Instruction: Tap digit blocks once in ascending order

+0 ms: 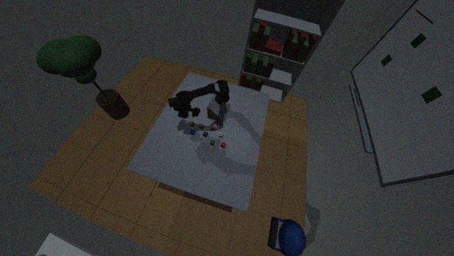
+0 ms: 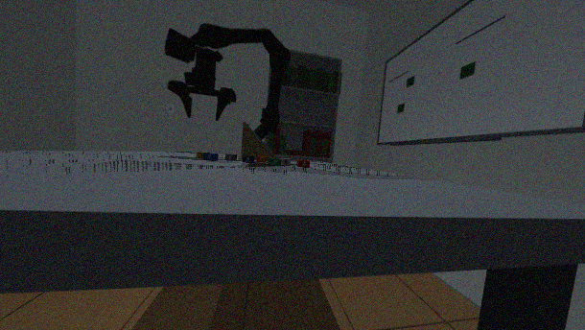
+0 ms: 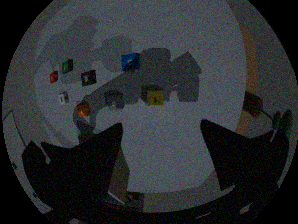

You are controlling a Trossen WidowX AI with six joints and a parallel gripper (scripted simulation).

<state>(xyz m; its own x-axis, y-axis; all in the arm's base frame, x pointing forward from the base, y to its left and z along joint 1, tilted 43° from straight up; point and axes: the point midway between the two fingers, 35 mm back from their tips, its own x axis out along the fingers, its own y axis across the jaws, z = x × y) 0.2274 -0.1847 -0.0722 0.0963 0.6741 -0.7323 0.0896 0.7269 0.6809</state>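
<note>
Right now my gripper tip is 120 mm above the grey block and 90 mm to the right of it. Also, from my gripper tip: yellow block (120 mm below); then black block (150 mm to the left, 120 mm below, 70 mm ahead); then blue block (120 mm below, 80 mm ahead, 40 mm to the left).
</note>
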